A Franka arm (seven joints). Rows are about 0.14 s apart.
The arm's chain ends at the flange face. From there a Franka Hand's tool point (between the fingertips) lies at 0.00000 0.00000 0.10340 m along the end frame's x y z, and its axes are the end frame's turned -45 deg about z.
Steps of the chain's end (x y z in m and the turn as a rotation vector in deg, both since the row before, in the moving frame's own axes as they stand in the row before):
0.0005, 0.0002, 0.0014, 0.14, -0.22, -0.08
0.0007, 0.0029, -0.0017, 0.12, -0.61, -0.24
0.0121, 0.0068, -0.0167, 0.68, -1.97, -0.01
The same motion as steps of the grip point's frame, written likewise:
0.0001, 0.0000, 0.0014, 0.25, -0.06, -0.08
-0.0022, 0.0016, -0.0017, 0.52, -0.35, -0.24
0.0021, 0.0100, -0.0168, 1.87, -0.91, -0.01

